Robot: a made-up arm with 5 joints.
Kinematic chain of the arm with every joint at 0, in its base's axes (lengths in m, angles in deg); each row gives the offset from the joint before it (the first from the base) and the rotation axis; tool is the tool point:
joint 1: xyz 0 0 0.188 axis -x
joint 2: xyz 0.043 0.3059 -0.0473 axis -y
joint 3: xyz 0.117 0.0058 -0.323 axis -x
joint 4: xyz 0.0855 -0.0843 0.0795 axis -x
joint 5: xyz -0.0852 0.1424 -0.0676 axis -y
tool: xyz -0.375 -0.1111 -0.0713
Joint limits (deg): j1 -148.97..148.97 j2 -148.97..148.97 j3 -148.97..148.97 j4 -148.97..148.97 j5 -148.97..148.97
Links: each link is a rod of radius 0.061 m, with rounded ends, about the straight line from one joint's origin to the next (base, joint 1, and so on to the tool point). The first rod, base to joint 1, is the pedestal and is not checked.
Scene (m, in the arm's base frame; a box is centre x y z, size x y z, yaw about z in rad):
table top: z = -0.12
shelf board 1: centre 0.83 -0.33 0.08 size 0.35 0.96 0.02 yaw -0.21
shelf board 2: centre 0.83 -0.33 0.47 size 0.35 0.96 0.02 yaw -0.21
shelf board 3: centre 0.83 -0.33 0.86 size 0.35 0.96 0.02 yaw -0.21
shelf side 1: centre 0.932 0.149 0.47 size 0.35 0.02 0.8 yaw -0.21
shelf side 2: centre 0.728 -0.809 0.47 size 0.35 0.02 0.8 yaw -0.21
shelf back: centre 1.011 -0.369 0.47 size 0.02 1 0.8 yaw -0.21
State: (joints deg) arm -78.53 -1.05 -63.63 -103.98 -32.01
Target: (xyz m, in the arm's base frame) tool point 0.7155 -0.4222 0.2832
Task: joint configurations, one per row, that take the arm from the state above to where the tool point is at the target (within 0.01 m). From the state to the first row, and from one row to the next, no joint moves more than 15 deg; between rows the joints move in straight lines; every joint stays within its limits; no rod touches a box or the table.
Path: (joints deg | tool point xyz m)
1: -76.36 13.09 -54.19 -104.15 -36.10 | -0.0832 0.5273 0.1974
2: -74.18 27.22 -44.74 -104.31 -40.20 | 0.0404 0.5225 0.1515
3: -72.01 41.36 -35.30 -104.48 -44.29 | 0.1539 0.4788 0.1172
4: -69.84 55.49 -25.86 -104.64 -48.38 | 0.2446 0.4043 0.0982
5: -67.67 69.63 -16.41 -104.81 -52.47 | 0.3037 0.3112 0.0956
6: -65.49 83.77 -6.97 -104.97 -56.57 | 0.3273 0.2139 0.1075
7: -76.01 86.14 -20.34 -105.69 -63.08 | 0.4247 0.1830 0.1393
8: -86.53 88.51 -33.70 -106.41 -69.60 | 0.5231 0.1402 0.1868
9: -97.05 90.88 -47.07 -107.12 -76.11 | 0.6120 0.0742 0.2438
10: -107.56 93.25 -60.44 -107.84 -82.63 | 0.6818 -0.0213 0.2970
11: -118.08 95.62 -73.80 -108.56 -89.14 | 0.7248 -0.1442 0.3300
12: -128.60 97.99 -87.17 -109.28 -95.66 | 0.7364 -0.2837 0.3283
13: -139.12 100.36 -100.54 -109.99 -102.17 | 0.7155 -0.4222 0.2832

